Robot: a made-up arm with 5 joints.
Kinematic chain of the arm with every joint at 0, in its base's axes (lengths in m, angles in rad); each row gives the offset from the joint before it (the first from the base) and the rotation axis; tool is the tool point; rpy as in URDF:
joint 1: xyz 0 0 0.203 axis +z
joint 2: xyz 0 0 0 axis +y
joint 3: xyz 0.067 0 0.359 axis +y
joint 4: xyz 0.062 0 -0.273 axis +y
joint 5: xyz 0.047 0 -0.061 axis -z
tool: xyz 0 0 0 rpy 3.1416 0 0
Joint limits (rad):
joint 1: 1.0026..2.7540
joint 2: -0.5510..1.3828
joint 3: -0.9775..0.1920
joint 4: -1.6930..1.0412
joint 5: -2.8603..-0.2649
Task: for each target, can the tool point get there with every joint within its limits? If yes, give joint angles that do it. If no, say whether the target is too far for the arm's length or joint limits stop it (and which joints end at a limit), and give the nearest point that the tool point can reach.
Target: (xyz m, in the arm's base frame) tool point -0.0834 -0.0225 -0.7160
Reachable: no: too far | nearest point -0.2368 0.0967 -0.1355 | short by 0.612 m
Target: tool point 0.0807 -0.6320 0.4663
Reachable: no: joint limits stop it (at a limit: joint 1, joint 2, joint 3, joint 4) | nearest point -0.0513 0.0209 0.3800 | short by 0.672 m
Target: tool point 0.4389 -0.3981 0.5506
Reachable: no: joint limits stop it (at a limit: joint 1, joint 2, joint 4) | nearest point 0.0602 0.0943 0.5952 | short by 0.623 m
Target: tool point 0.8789 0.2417 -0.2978
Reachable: no: too far | nearest point 0.2138 0.3348 -0.0910 | short by 0.703 m
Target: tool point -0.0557 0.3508 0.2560
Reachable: yes | joints 1.7283 0.2103 -0.5977 0.2640 -2.6530
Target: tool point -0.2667 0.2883 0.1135
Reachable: yes | joints 2.3174 0.6689 -0.6855 -0.0509 -0.9649
